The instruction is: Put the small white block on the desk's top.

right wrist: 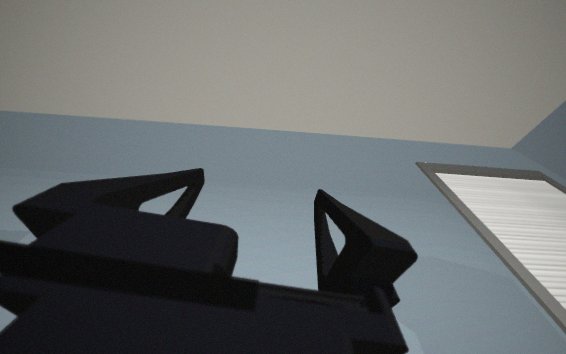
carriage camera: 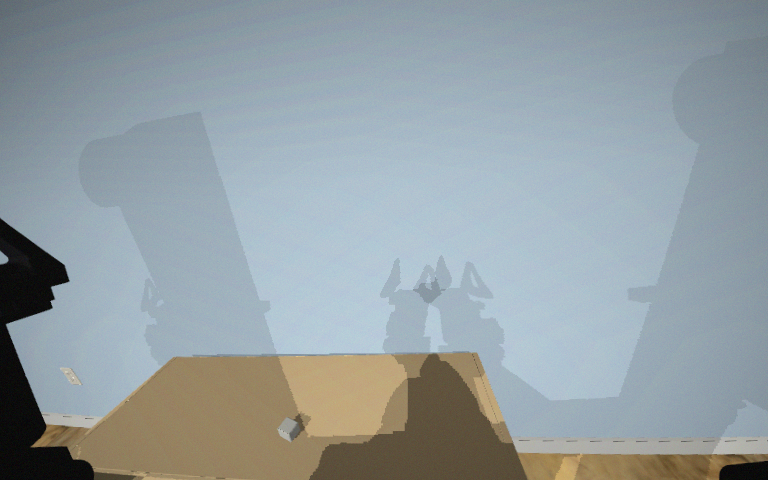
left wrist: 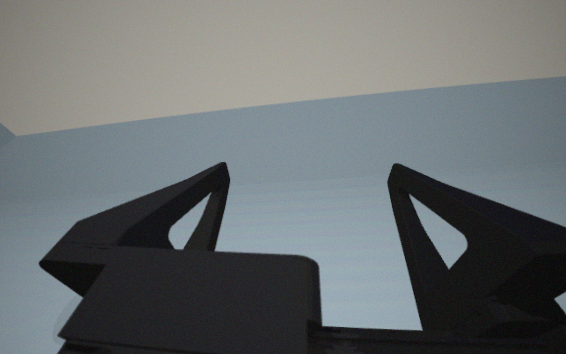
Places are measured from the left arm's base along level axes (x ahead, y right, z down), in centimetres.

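Pixels of known places: left gripper, fingertip midpoint: [left wrist: 307,171]; right gripper, fingertip midpoint: [right wrist: 261,185].
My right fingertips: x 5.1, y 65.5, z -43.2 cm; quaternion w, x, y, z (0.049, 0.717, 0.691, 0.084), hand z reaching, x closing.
Note:
Behind a point stands the place of what it marks.
The small white block [carriage camera: 289,429] {x 30.9, y 0.0, z 21.3 cm} sits on the bare wooden top of the low shelf unit [carriage camera: 198,407] {x 39.7, y -34.5, z 24.4 cm} in the carriage view, a little left of the middle. My left gripper [left wrist: 307,171] {x 4.1, y 0.4, z -44.4 cm} is open and empty in the left wrist view, tilted up toward the wall and ceiling. My right gripper [right wrist: 261,185] {x 5.1, y 65.5, z -43.2 cm} is open and empty in the right wrist view, also facing the wall and ceiling. The block shows in neither wrist view. The desk does not show in any view.
A blue wall [carriage camera: 351,198] {x 61.8, y 19.5, z -32.9 cm} stands right behind the shelf unit, with arm shadows on it. A black arm part [carriage camera: 22,362] fills the left edge of the carriage view. A wall outlet [carriage camera: 70,375] {x 71.9, y -142.7, z 44.2 cm} is at the left. A window [right wrist: 505,220] {x 50.5, y 182.3, z -81.9 cm} shows in the right wrist view.

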